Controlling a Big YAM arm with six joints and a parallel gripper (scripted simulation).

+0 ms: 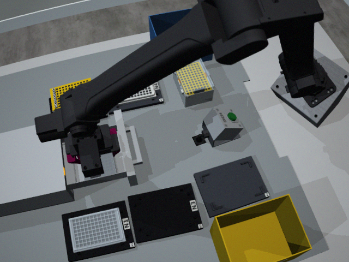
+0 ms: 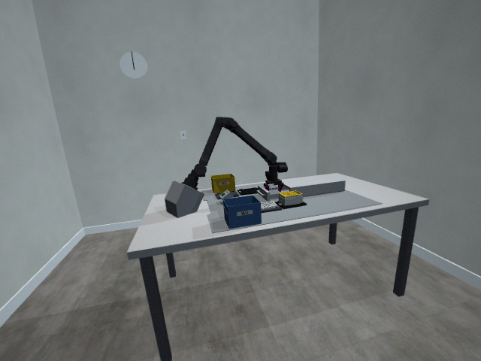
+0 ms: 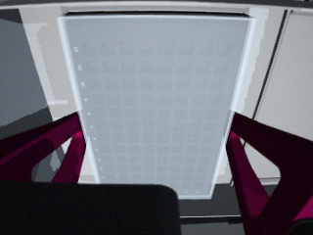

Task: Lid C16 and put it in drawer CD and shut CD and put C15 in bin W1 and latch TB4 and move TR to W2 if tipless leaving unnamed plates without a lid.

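My gripper is now right at the plate lid. The rest, counted from my hand: cooler drawer: 40 mm ahead, 10 mm to the right; then black plate: right at my hand; then cooler CD: 160 mm ahead, 30 mm to the right, 10 mm above.
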